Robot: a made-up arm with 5 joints.
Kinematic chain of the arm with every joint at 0, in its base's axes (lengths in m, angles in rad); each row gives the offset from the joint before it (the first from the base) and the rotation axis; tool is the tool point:
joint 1: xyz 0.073 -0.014 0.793 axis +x
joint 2: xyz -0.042 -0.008 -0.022 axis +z
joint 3: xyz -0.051 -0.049 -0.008 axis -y
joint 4: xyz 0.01 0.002 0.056 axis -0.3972 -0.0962 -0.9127
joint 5: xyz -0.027 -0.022 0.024 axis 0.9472 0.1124 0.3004
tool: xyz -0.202 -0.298 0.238
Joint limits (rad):
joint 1: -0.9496..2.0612
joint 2: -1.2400..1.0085
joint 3: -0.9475..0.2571
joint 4: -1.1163..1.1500
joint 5: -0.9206..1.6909
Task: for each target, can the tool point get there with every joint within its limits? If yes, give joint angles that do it. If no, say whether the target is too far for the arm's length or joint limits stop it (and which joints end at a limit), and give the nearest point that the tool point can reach.
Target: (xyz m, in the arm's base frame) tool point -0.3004 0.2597 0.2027
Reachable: no: too far | nearest point -0.2142 0.1741 0.3462 | short by 0.188 m
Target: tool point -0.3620 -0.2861 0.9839
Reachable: yes | joints 0.7576 0.3570 0.1257 0.5916 -0.5803
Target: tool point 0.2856 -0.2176 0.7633
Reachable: no: joint limits stop it (at a limit: joint 1, joint 3, joint 4) | nearest point 0.3452 -0.2828 0.7415 | short by 0.091 m
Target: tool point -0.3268 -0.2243 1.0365
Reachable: yes | joints 0.7491 0.6880 -0.0031 0.9315 -0.6812
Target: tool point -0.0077 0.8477 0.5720
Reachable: no: too far | nearest point -0.0188 0.4816 0.6659 | short by 0.378 m
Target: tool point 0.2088 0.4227 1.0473
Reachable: no: joint limits stop it (at a limit: joint 2, joint 3, joint 4) | nearest point 0.1836 0.3824 1.0238 | short by 0.053 m
